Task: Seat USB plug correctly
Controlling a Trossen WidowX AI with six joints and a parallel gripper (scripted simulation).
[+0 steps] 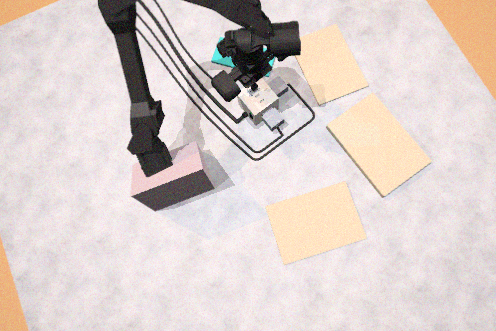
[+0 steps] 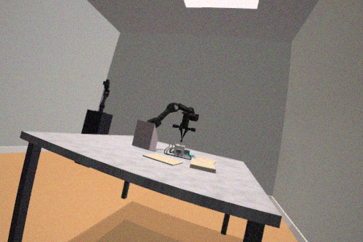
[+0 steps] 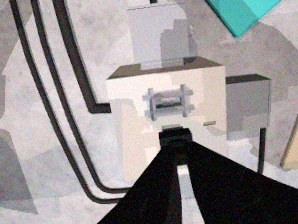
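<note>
My gripper tip is now 2 cm above the USB plug. Round my gripper tip: USB socket 1 cm to the left, 6 cm below; then cyan flat piece 4 cm ahead, 13 cm to the left, 13 cm below.
</note>
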